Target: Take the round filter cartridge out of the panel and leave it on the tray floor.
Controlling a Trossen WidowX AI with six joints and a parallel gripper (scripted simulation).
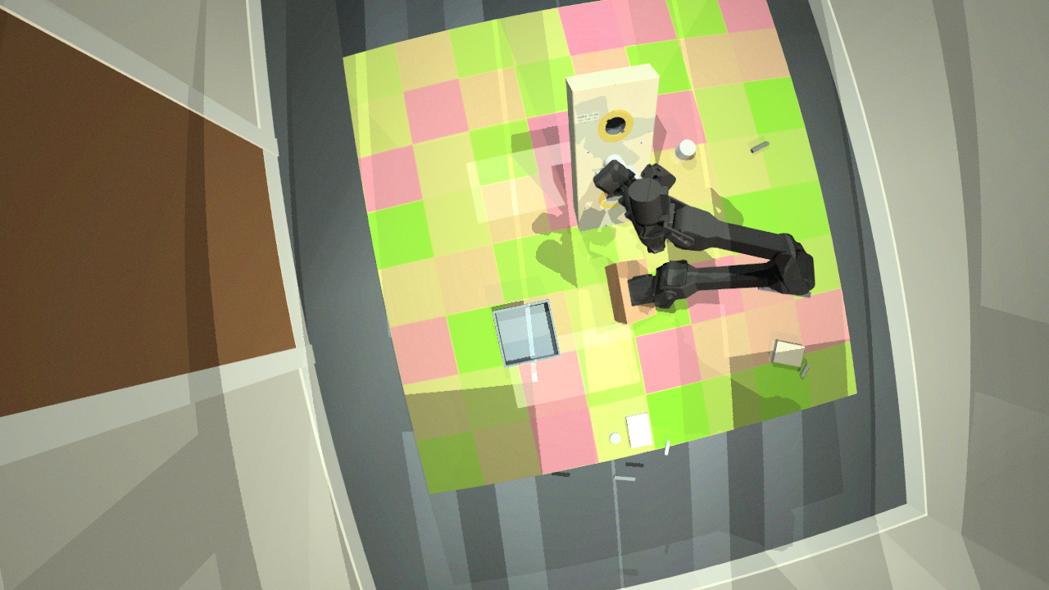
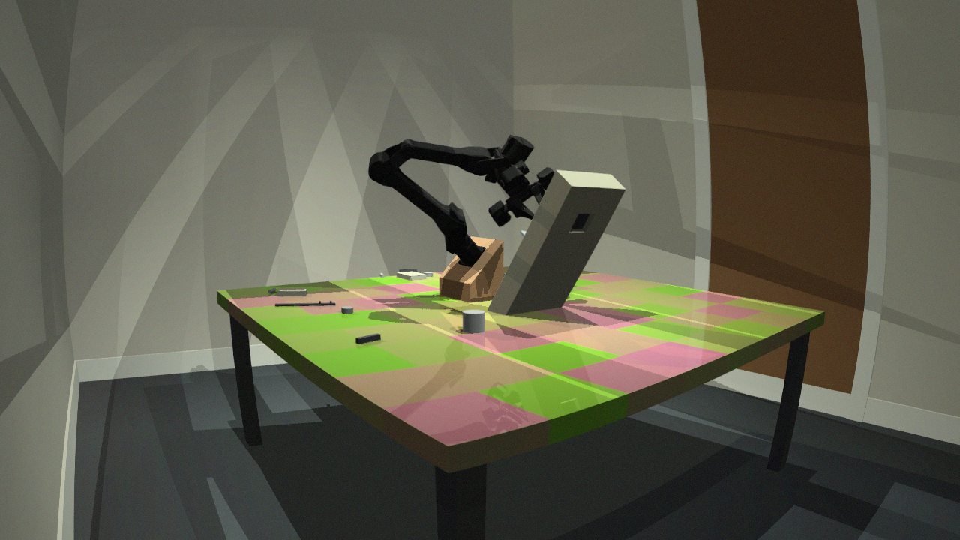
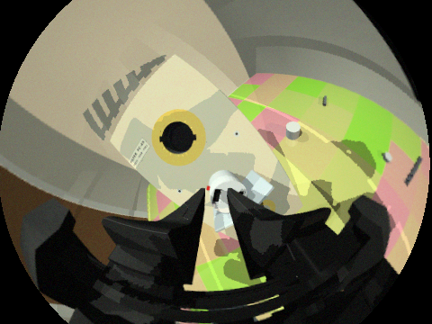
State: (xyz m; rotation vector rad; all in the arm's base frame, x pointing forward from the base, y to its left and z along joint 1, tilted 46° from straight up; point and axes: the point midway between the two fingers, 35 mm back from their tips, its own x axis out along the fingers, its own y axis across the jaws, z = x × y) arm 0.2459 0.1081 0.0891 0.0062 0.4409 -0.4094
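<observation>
My gripper tip is 10 mm short of the round grey filter cartridge and 30 mm above it. Also, from my gripper tip: grey square tray (340 mm behind, 270 mm to the left, 210 mm below); then beige service panel (50 mm ahead, 50 mm below).
</observation>
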